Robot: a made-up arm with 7 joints.
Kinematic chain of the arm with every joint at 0, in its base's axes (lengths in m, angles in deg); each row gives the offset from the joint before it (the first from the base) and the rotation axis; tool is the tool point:
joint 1: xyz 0 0 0.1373 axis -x
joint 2: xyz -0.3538 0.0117 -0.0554 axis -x
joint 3: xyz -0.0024 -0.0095 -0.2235 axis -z
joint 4: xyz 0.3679 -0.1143 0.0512 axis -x
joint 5: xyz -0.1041 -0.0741 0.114 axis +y
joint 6: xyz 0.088 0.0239 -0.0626 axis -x
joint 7: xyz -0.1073 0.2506 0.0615 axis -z
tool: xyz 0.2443 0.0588 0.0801
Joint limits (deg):
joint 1: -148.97..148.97
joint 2: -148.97..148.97
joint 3: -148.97..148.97
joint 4: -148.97..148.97
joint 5: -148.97..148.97
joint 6: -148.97..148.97
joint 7: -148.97..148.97
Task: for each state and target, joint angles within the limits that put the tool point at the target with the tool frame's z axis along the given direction. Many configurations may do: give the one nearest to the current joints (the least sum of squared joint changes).
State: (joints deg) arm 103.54 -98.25 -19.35 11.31 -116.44 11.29 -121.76
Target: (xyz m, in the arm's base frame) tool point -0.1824 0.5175 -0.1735 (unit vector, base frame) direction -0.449 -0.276 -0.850
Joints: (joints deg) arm 97.43 -84.18 -44.66 36.03 -146.72 47.43 -114.45
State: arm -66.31 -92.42 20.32 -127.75 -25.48 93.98 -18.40
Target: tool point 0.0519 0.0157 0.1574 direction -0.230 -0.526 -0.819
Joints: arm -60.89 -79.54 29.96 -133.07 15.70 121.46 -19.28
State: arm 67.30 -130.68 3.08 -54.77 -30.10 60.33 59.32
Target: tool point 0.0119 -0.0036 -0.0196 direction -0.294 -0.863 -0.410
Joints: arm 54.31 -148.97 -21.46 -53.50 -29.65 36.52 82.93
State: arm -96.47 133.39 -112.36 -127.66 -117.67 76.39 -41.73
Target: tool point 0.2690 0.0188 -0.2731 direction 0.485 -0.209 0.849
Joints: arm -115.15 124.43 -71.21 -140.15 -146.26 72.33 -0.72
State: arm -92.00 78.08 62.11 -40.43 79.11 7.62 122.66
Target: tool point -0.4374 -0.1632 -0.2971 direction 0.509 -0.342 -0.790
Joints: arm -107.84 55.60 54.56 -61.73 92.37 -12.74 127.73
